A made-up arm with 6 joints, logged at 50 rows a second.
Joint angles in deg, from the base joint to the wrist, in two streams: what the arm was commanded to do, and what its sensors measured. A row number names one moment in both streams.
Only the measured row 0 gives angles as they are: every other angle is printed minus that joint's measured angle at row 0.
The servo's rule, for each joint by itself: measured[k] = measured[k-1] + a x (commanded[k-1-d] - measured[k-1]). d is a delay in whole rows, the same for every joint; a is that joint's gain. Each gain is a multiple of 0.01, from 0.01 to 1. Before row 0 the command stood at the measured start. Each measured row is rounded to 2 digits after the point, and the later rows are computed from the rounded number. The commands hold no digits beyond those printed.
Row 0, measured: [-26.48, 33.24, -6.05, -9.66, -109.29, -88.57]
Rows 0 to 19, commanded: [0.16, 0.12, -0.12, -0.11, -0.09, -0.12]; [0.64, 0.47, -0.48, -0.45, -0.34, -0.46]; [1.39, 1.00, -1.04, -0.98, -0.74, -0.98]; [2.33, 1.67, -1.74, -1.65, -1.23, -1.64]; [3.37, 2.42, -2.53, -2.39, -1.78, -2.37]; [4.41, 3.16, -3.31, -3.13, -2.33, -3.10]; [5.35, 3.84, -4.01, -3.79, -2.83, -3.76]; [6.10, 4.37, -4.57, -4.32, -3.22, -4.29]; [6.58, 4.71, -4.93, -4.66, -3.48, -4.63]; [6.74, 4.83, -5.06, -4.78, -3.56, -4.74]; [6.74, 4.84, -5.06, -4.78, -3.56, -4.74]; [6.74, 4.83, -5.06, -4.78, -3.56, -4.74]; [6.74, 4.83, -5.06, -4.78, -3.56, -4.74]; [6.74, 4.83, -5.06, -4.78, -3.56, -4.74]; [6.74, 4.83, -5.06, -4.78, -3.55, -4.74]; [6.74, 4.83, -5.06, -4.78, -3.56, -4.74]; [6.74, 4.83, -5.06, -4.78, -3.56, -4.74]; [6.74, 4.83, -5.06, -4.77, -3.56, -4.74]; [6.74, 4.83, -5.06, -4.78, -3.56, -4.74]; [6.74, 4.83, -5.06, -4.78, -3.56, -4.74]
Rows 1 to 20, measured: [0.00, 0.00, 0.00, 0.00, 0.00, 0.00]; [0.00, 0.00, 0.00, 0.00, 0.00, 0.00]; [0.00, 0.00, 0.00, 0.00, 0.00, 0.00]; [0.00, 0.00, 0.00, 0.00, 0.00, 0.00]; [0.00, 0.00, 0.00, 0.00, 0.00, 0.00]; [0.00, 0.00, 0.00, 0.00, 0.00, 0.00]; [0.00, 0.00, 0.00, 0.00, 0.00, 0.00]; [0.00, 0.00, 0.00, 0.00, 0.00, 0.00]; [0.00, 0.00, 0.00, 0.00, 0.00, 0.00]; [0.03, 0.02, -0.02, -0.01, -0.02, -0.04]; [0.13, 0.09, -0.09, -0.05, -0.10, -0.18]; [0.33, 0.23, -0.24, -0.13, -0.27, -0.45]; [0.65, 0.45, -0.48, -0.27, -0.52, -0.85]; [1.09, 0.75, -0.81, -0.46, -0.85, -1.37]; [1.62, 1.11, -1.21, -0.70, -1.23, -1.96]; [2.22, 1.52, -1.66, -0.98, -1.65, -2.57]; [2.84, 1.95, -2.13, -1.28, -2.06, -3.15]; [3.44, 2.36, -2.58, -1.58, -2.43, -3.65]; [3.97, 2.73, -2.98, -1.87, -2.72, -4.02]; [4.41, 3.05, -3.31, -2.13, -2.94, -4.26]
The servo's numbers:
d 9
a 0.16 0.15 0.16 0.09 0.26 0.34

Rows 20 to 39, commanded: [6.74, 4.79, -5.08, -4.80, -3.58, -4.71]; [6.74, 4.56, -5.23, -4.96, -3.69, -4.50]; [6.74, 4.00, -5.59, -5.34, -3.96, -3.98]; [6.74, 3.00, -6.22, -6.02, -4.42, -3.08]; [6.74, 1.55, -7.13, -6.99, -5.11, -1.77]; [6.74, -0.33, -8.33, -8.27, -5.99, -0.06]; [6.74, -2.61, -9.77, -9.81, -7.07, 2.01]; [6.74, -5.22, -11.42, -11.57, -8.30, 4.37]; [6.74, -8.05, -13.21, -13.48, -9.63, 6.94]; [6.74, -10.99, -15.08, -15.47, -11.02, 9.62]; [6.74, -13.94, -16.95, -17.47, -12.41, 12.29]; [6.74, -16.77, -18.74, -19.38, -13.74, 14.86]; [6.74, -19.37, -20.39, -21.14, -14.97, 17.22]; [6.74, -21.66, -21.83, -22.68, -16.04, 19.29]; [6.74, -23.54, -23.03, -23.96, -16.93, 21.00]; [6.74, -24.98, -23.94, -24.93, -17.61, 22.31]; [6.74, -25.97, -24.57, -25.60, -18.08, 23.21]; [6.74, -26.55, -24.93, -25.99, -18.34, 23.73]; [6.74, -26.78, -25.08, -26.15, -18.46, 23.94]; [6.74, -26.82, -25.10, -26.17, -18.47, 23.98]
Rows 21 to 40, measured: [4.78, 3.32, -3.59, -2.37, -3.10, -4.42]; [5.09, 3.55, -3.83, -2.59, -3.22, -4.53]; [5.35, 3.74, -4.03, -2.79, -3.31, -4.60]; [5.57, 3.90, -4.19, -2.97, -3.37, -4.65]; [5.76, 4.04, -4.33, -3.13, -3.42, -4.68]; [5.92, 4.16, -4.45, -3.28, -3.46, -4.70]; [6.05, 4.26, -4.55, -3.41, -3.49, -4.71]; [6.16, 4.35, -4.63, -3.53, -3.51, -4.72]; [6.25, 4.42, -4.70, -3.64, -3.52, -4.73]; [6.33, 4.48, -4.76, -3.74, -3.54, -4.72]; [6.40, 4.49, -4.84, -3.85, -3.58, -4.65]; [6.45, 4.42, -4.96, -3.98, -3.68, -4.42]; [6.50, 4.21, -5.16, -4.16, -3.87, -3.96]; [6.54, 3.81, -5.48, -4.41, -4.19, -3.22]; [6.57, 3.19, -5.94, -4.76, -4.66, -2.15]; [6.60, 2.32, -6.55, -5.21, -5.29, -0.74]; [6.62, 1.19, -7.33, -5.78, -6.07, 1.00]; [6.64, -0.20, -8.27, -6.47, -7.00, 3.02]; [6.66, -1.82, -9.36, -7.28, -8.05, 5.26]; [6.67, -3.64, -10.57, -8.20, -9.18, 7.65]
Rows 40 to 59, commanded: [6.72, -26.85, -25.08, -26.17, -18.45, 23.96]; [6.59, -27.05, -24.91, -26.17, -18.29, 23.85]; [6.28, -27.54, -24.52, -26.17, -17.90, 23.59]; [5.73, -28.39, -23.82, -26.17, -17.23, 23.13]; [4.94, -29.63, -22.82, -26.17, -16.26, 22.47]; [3.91, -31.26, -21.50, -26.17, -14.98, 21.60]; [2.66, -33.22, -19.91, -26.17, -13.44, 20.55]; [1.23, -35.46, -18.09, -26.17, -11.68, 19.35]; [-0.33, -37.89, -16.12, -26.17, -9.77, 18.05]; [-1.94, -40.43, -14.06, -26.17, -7.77, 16.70]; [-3.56, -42.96, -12.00, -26.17, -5.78, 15.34]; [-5.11, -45.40, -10.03, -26.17, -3.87, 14.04]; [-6.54, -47.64, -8.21, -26.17, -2.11, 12.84]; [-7.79, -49.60, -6.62, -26.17, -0.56, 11.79]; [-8.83, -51.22, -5.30, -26.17, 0.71, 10.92]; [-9.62, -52.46, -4.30, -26.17, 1.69, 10.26]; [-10.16, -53.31, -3.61, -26.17, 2.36, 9.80]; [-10.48, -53.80, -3.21, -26.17, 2.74, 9.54]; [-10.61, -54.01, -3.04, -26.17, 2.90, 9.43]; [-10.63, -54.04, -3.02, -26.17, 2.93, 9.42]
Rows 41 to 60, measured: [6.68, -5.61, -11.88, -9.21, -10.37, 10.10]; [6.69, -7.67, -13.24, -10.28, -11.57, 12.52]; [6.70, -9.77, -14.61, -11.40, -12.73, 14.82]; [6.71, -11.84, -15.96, -12.53, -13.82, 16.92]; [6.71, -13.81, -17.24, -13.65, -14.81, 18.75]; [6.71, -15.63, -18.41, -14.73, -15.66, 20.27]; [6.71, -17.27, -19.45, -15.74, -16.36, 21.45]; [6.71, -18.70, -20.35, -16.68, -16.91, 22.30]; [6.71, -19.92, -21.11, -17.53, -17.32, 22.87]; [6.71, -20.96, -21.75, -18.31, -17.61, 23.24]; [6.69, -21.87, -22.26, -19.02, -17.79, 23.45]; [6.62, -22.72, -22.62, -19.66, -17.82, 23.50]; [6.48, -23.57, -22.81, -20.25, -17.67, 23.37]; [6.23, -24.48, -22.81, -20.78, -17.30, 23.06]; [5.86, -25.50, -22.60, -21.27, -16.70, 22.56]; [5.35, -26.66, -22.17, -21.71, -15.85, 21.88]; [4.69, -27.98, -21.52, -22.11, -14.77, 21.02]; [3.89, -29.47, -20.66, -22.48, -13.47, 20.01]; [2.96, -31.11, -19.60, -22.81, -11.99, 18.88]; [1.92, -32.89, -18.38, -23.11, -10.38, 17.68]
